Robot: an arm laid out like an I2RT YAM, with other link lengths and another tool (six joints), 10 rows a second.
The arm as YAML. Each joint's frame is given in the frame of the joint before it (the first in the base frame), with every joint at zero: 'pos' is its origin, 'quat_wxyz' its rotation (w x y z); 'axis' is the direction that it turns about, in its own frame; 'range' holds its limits. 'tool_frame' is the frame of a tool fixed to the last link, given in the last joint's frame.
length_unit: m
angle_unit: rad
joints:
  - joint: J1
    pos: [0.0, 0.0, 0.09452]
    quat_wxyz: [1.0, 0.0, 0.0, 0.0]
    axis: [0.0, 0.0, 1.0]
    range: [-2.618, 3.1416]
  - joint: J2
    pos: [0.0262, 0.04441, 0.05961]
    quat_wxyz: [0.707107, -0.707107, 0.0, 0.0]
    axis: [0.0, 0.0, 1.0]
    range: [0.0, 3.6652]
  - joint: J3
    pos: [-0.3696, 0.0, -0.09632]
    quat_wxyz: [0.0, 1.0, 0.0, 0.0]
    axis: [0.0, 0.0, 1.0]
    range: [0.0, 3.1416]
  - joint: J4
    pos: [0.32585, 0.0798, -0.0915]
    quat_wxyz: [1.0, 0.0, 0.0, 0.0]
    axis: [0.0, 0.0, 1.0]
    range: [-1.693, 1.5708]
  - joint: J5
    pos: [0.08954, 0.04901, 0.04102]
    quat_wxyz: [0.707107, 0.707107, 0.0, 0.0]
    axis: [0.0, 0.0, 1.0]
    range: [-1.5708, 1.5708]
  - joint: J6
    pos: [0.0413, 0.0, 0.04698]
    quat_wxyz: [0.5, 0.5, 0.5, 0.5]
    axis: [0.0, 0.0, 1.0]
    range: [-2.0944, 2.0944]
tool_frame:
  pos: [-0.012, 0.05, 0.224]
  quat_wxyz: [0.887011, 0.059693, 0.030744, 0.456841]
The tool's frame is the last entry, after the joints.
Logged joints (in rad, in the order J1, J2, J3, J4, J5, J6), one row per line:
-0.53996 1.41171 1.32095 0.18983 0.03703 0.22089
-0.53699 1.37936 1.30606 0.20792 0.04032 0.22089
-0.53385 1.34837 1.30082 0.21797 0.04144 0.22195
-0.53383 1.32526 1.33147 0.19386 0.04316 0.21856
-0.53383 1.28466 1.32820 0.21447 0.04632 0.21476
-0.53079 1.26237 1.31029 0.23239 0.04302 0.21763
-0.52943 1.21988 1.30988 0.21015 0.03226 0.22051
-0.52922 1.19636 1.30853 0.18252 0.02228 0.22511
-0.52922 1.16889 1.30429 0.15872 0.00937 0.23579
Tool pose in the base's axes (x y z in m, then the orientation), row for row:
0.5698 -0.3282 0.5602 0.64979 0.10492 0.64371 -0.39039
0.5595 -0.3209 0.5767 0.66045 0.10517 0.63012 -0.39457
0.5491 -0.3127 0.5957 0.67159 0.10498 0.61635 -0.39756
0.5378 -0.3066 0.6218 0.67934 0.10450 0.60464 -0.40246
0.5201 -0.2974 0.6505 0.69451 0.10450 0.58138 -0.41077
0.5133 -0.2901 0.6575 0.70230 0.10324 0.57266 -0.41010
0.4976 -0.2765 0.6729 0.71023 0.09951 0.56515 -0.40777
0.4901 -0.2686 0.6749 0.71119 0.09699 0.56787 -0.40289
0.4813 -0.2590 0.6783 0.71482 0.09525 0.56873 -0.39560
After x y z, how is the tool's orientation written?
As a quaternion, w x y z.
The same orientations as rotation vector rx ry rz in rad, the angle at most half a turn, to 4 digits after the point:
0.2384 1.4625 -0.8870
0.2379 1.4256 -0.8927
0.2365 1.3883 -0.8955
0.2347 1.3578 -0.9038
0.2333 1.2978 -0.9170
0.2298 1.2745 -0.9127
0.2208 1.2539 -0.9047
0.2151 1.2595 -0.8936
0.2110 1.2597 -0.8762

